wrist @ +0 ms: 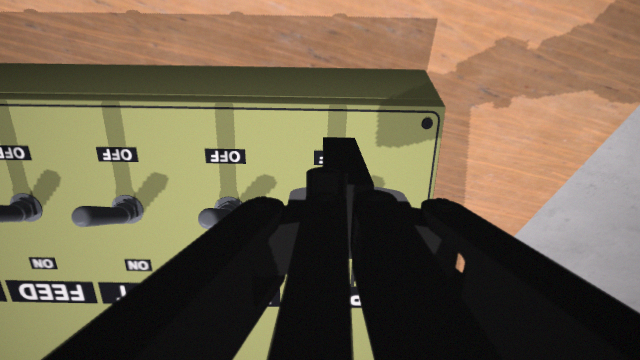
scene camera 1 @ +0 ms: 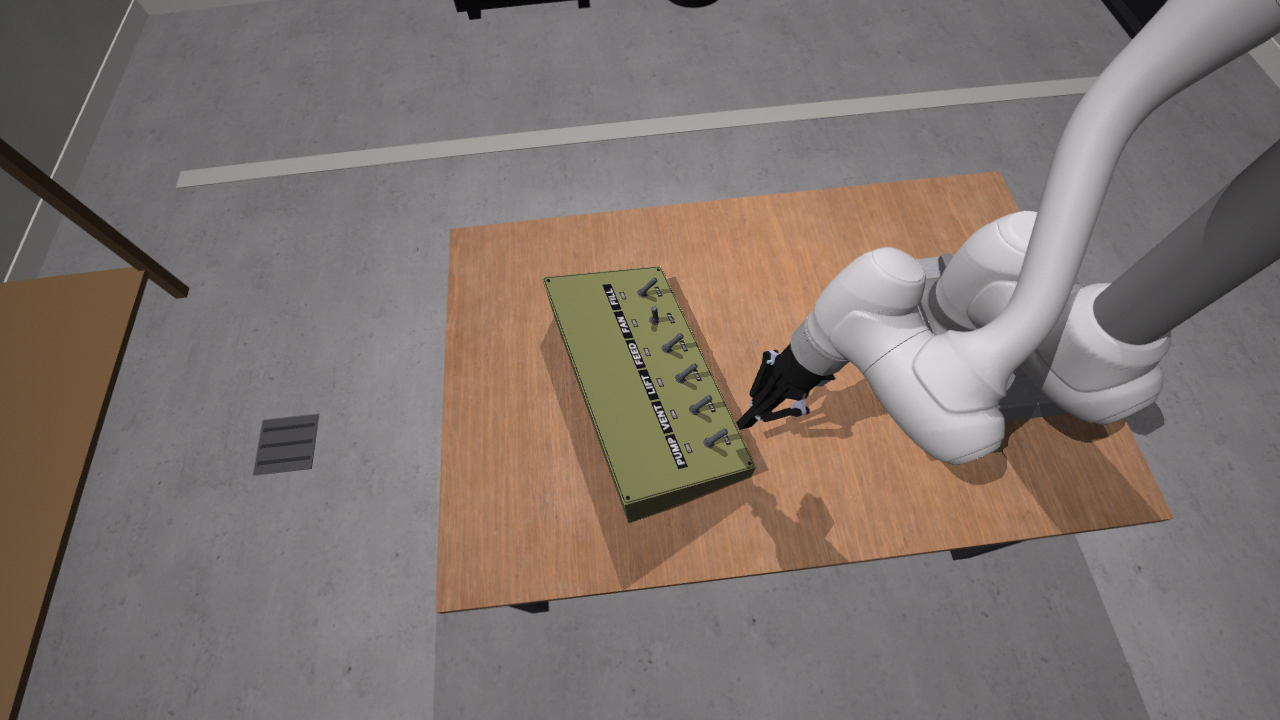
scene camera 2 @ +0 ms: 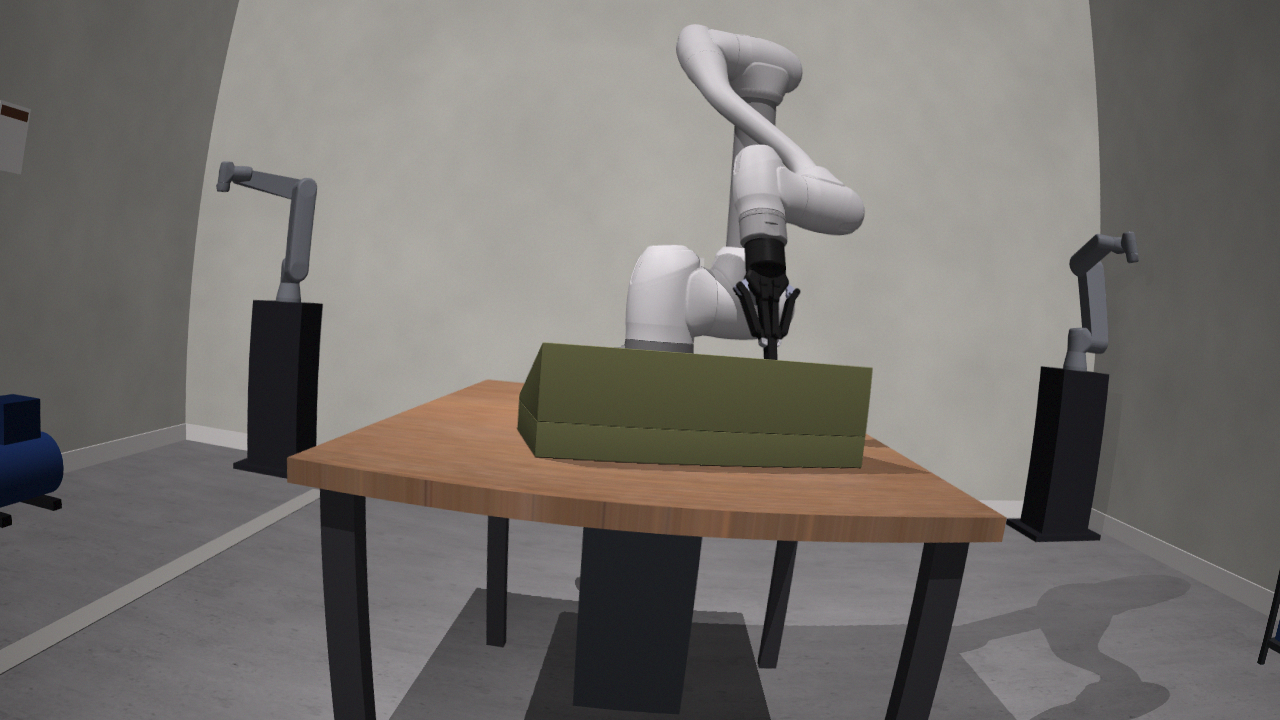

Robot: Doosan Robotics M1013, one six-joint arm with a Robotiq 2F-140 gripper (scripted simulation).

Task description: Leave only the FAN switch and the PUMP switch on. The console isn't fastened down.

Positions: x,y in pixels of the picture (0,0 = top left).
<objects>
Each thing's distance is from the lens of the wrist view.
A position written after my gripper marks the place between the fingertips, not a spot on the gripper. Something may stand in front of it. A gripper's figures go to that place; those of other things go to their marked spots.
my gripper (wrist: 337,163): 17 cm
olive console (wrist: 164,142): 25 cm
</objects>
